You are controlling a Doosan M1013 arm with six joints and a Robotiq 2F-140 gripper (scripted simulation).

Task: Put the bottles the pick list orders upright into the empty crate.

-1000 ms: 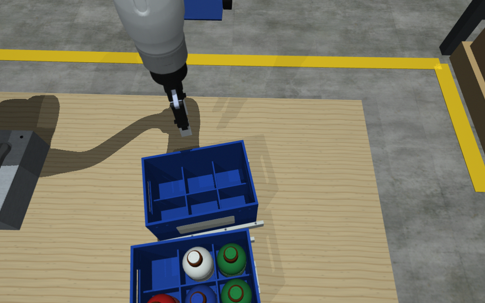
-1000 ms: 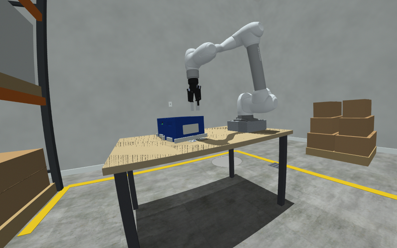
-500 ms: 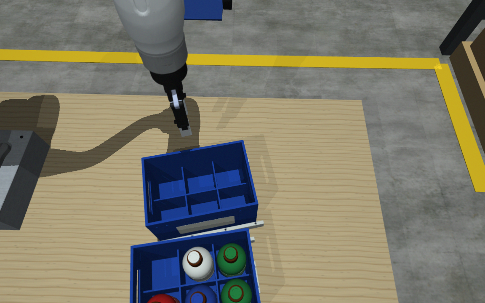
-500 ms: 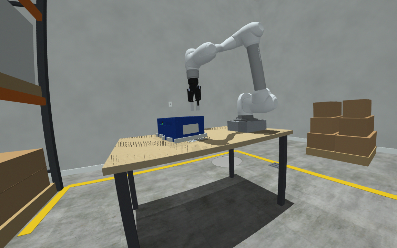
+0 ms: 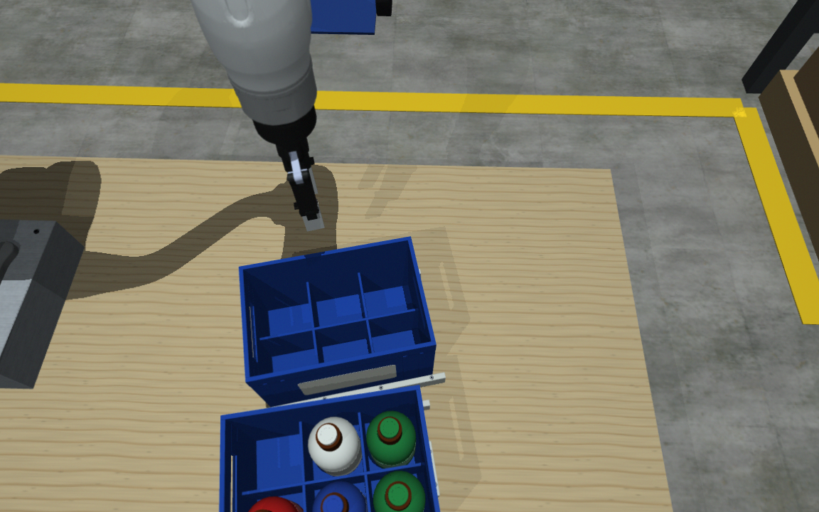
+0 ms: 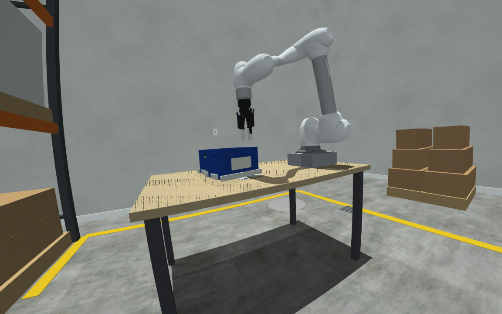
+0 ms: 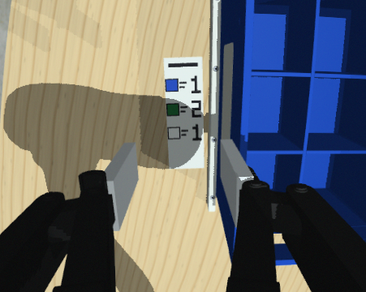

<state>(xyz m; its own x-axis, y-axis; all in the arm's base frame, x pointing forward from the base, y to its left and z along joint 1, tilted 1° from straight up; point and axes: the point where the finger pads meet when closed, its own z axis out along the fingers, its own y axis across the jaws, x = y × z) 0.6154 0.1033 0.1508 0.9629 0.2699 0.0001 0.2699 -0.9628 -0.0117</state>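
The blue bottle is 70 mm ahead of my hand, 410 mm to the right of it and 160 mm below it. Also, from my hand: pick list (10 mm behind, 10 mm to the right, 250 mm below); white bottle (50 mm ahead, 320 mm to the right, 160 mm below); red bottle (20 mm behind, 430 mm to the right, 160 mm below).
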